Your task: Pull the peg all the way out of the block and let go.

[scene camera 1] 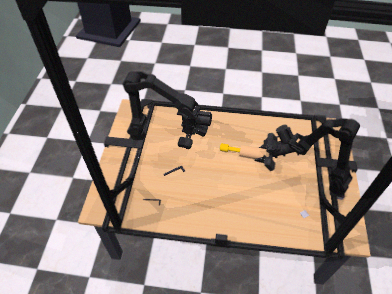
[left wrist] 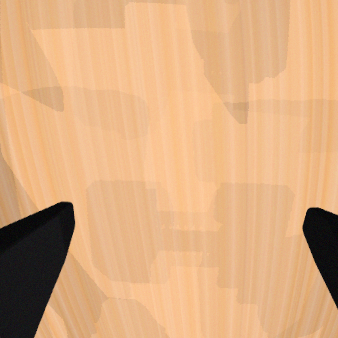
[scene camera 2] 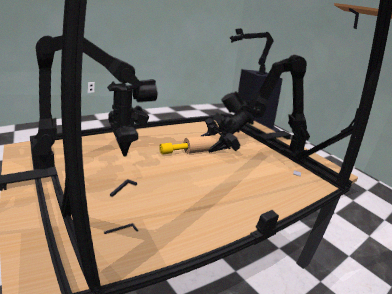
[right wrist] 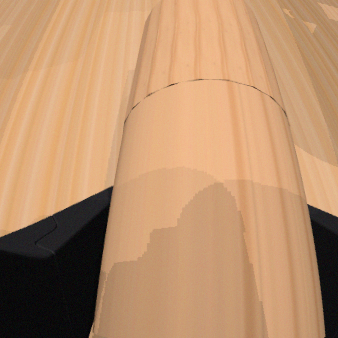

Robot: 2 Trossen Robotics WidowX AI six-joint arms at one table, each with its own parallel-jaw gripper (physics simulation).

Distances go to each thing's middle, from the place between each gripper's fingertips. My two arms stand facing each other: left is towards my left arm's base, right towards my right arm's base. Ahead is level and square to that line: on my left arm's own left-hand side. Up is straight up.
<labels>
Right now the wooden block [right wrist: 208, 222] is 30 cm to the right of my left hand, 4 cm ahead of it and 2 cm below it.
I see the wooden block 10 mm to the left of my right hand and 20 mm above it.
</labels>
